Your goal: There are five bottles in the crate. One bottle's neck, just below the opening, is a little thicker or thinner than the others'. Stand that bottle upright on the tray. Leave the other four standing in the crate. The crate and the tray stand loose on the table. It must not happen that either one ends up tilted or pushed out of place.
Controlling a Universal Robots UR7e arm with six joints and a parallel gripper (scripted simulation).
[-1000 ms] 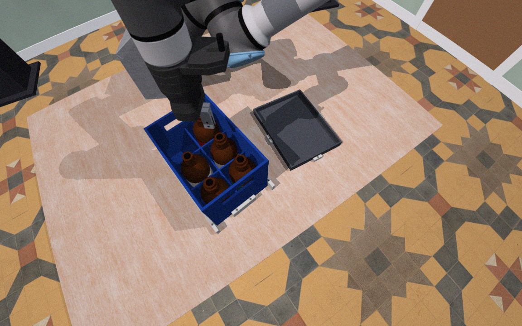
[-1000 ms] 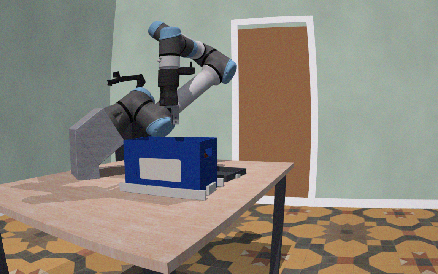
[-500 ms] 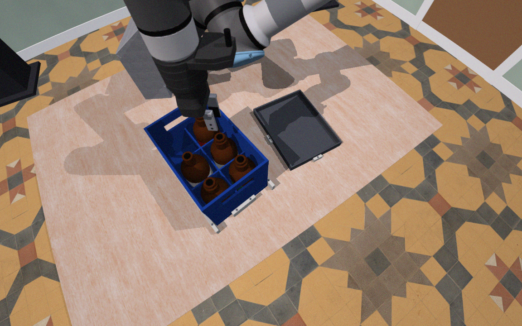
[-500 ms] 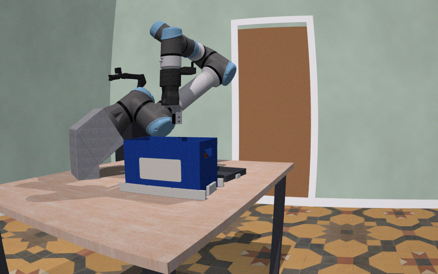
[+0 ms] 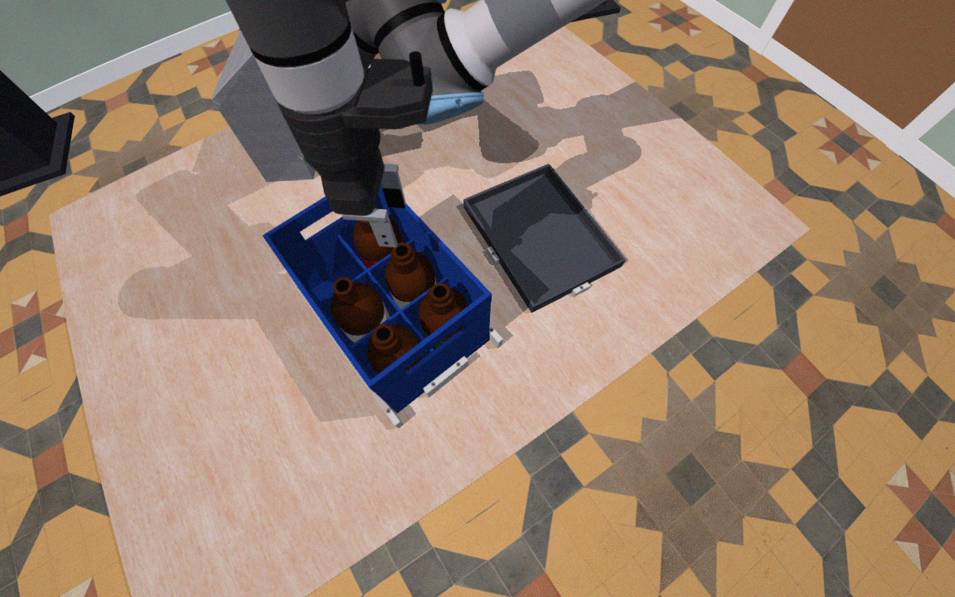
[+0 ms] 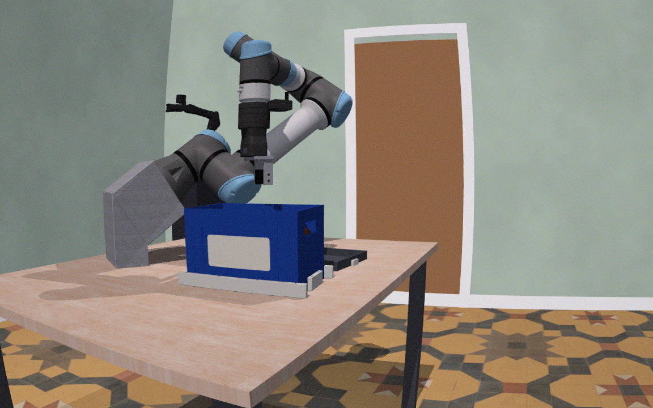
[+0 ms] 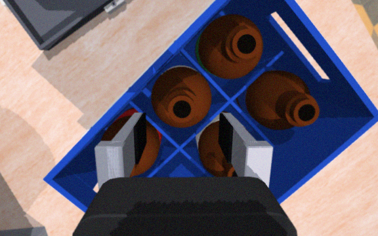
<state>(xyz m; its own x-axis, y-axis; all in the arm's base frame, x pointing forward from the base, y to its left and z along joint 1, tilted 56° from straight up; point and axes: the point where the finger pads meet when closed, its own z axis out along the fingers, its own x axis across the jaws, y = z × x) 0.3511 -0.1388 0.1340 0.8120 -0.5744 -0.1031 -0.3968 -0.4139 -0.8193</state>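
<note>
My hand is 10 mm short of the blue crate, 40 mm to the left of it and 160 mm above it. The rest, counted from my hand: glass bottle: 90 mm behind, 30 mm to the right, 150 mm below; then dark tray: 50 mm behind, 250 mm to the left, 230 mm below.
</note>
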